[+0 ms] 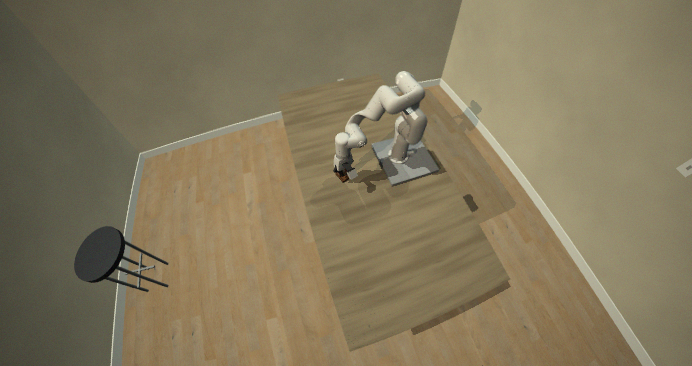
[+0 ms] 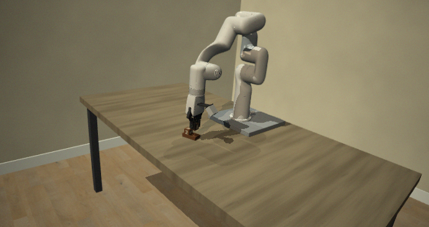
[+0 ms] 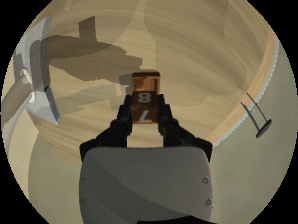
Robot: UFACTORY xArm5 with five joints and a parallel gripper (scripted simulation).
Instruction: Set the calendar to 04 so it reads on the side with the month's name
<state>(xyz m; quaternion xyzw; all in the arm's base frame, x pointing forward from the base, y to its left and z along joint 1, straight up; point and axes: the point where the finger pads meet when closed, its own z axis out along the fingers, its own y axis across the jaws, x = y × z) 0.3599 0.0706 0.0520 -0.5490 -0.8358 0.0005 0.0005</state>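
The brown tray lies 1 cm ahead of my hand, 2 cm to the right of it and 7 cm below it.
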